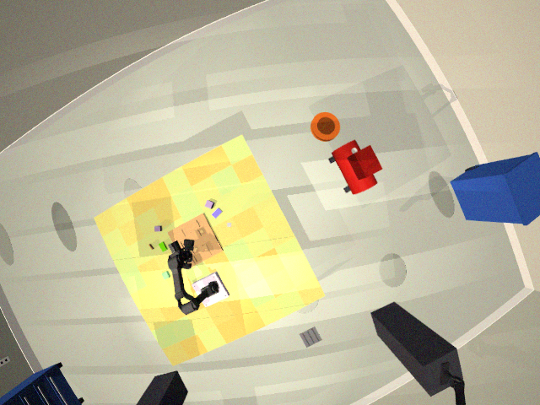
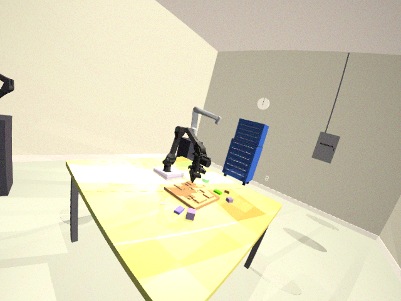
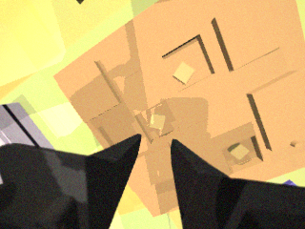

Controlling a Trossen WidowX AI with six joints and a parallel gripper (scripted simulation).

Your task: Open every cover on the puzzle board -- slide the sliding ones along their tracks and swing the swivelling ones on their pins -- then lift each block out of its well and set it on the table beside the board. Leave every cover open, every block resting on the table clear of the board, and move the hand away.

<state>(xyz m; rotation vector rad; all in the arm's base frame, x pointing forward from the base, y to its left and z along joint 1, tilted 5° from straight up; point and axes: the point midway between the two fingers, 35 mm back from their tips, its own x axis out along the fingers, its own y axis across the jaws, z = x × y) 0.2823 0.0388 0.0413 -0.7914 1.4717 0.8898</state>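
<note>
Now: gripper tip 60 mm above the tan puzzle board and 40 mm short of it. The rest, counted from my gripper tip: lilac block: 230 mm ahead, 210 mm to the left, 60 mm below; then brown block: 310 mm to the left, 130 mm ahead, 70 mm below.
</note>
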